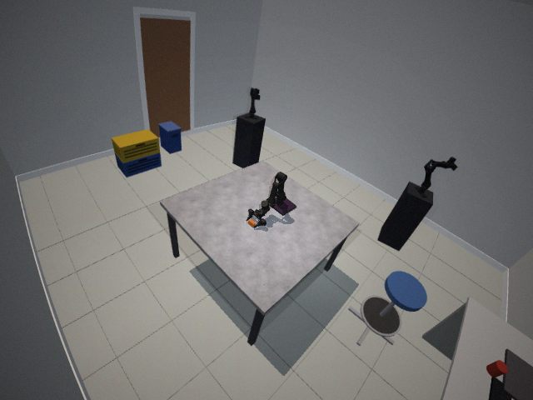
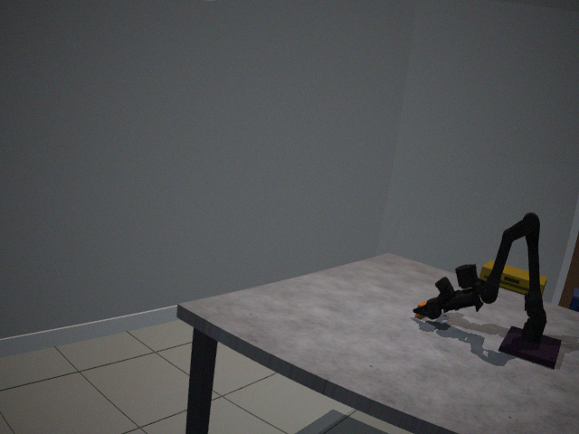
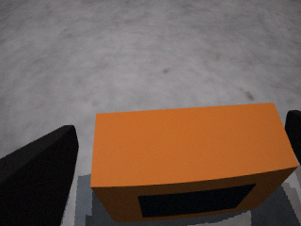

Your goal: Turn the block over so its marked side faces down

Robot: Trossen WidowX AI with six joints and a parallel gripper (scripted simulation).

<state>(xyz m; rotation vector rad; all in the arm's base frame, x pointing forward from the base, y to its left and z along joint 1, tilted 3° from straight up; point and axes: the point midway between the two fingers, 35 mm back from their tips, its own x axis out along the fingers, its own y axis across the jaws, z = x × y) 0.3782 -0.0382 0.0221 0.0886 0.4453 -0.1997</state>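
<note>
My gripper tip is 20 mm past the orange block and 10 mm to the right of it.
</note>
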